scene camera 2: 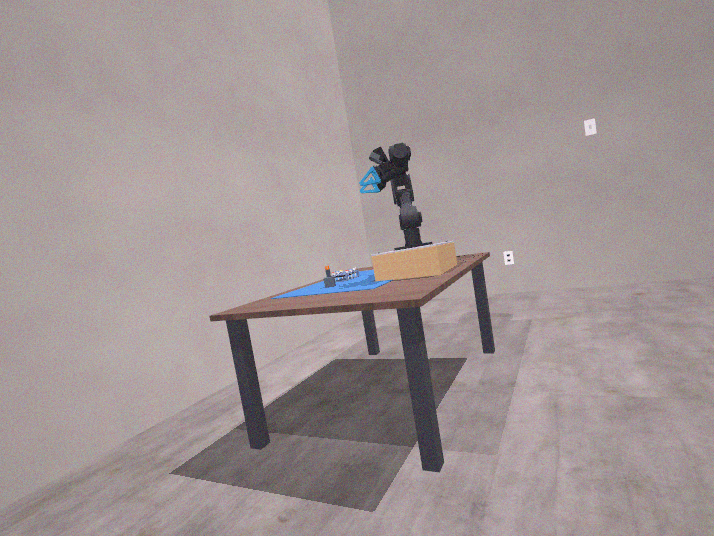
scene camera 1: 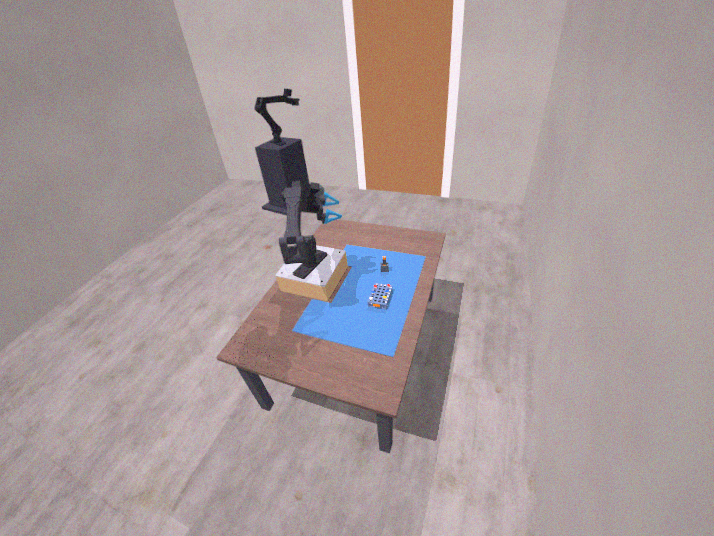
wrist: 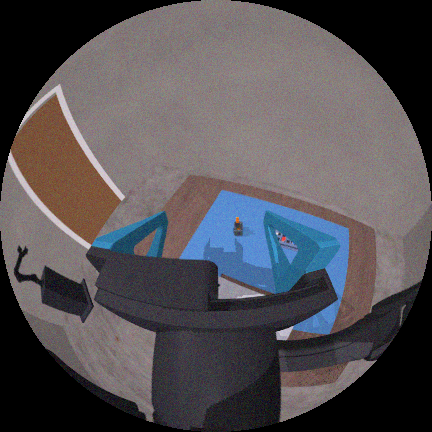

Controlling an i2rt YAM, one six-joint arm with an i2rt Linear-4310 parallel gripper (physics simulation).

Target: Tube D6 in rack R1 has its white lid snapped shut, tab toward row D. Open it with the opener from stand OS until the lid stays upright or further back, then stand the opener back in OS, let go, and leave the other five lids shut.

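Places are measured from the arm's base along level axes (x back, y right, z up), in centimetres.
Pixels of known places: gripper, fingertip midpoint: (scene camera 2: pixel 360 188) (scene camera 1: pixel 340 209) (wrist: pixel 215 215); arm's base, link origin: (scene camera 2: pixel 414 247) (scene camera 1: pixel 310 264).
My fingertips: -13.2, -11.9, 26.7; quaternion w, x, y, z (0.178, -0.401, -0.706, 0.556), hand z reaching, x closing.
Observation:
For each thing: its top centre in the pictures, then the offset to it from my fingertips, as dx, dy, dz. Level surfaces: height alone.
- opener, top centre: (wrist: pixel 236 218) (scene camera 2: pixel 326 266) (scene camera 1: pixel 384 256) -15.3, -10.2, -28.4
- Rack R1, top centre: (wrist: pixel 293 233) (scene camera 1: pixel 379 292) (scene camera 2: pixel 344 270) -22.8, +8.8, -32.7
- blue mat, surface height: dz -36.9
- brown wooden table, surface height: dz -37.4
My gripper (scene camera 1: pixel 332 208) (scene camera 2: pixel 370 183) (wrist: pixel 215 215) is open and empty, high above the table, with its blue fingers wide apart. The opener (scene camera 1: pixel 384 259) (scene camera 2: pixel 327 268) (wrist: pixel 237 220), with an orange top, stands upright in the small dark stand OS (scene camera 1: pixel 384 267) (scene camera 2: pixel 329 281) (wrist: pixel 238 230) on the blue mat. Rack R1 (scene camera 1: pixel 380 296) (scene camera 2: pixel 346 274) is a grey block with coloured and white lids beside the stand; in the wrist view part of the rack (wrist: pixel 286 240) shows through my right finger. The lids are too small to tell D6 or its state.
The blue mat (scene camera 1: pixel 357 334) (scene camera 2: pixel 299 293) (wrist: pixel 210 225) lies on the brown wooden table (scene camera 1: pixel 322 369) (scene camera 2: pixel 346 305) (wrist: pixel 362 260). The arm stands on a wooden box with a white top (scene camera 1: pixel 302 286) (scene camera 2: pixel 412 264). A dark pedestal (scene camera 1: pixel 280 173) (wrist: pixel 65 292) with a second black arm stands behind.

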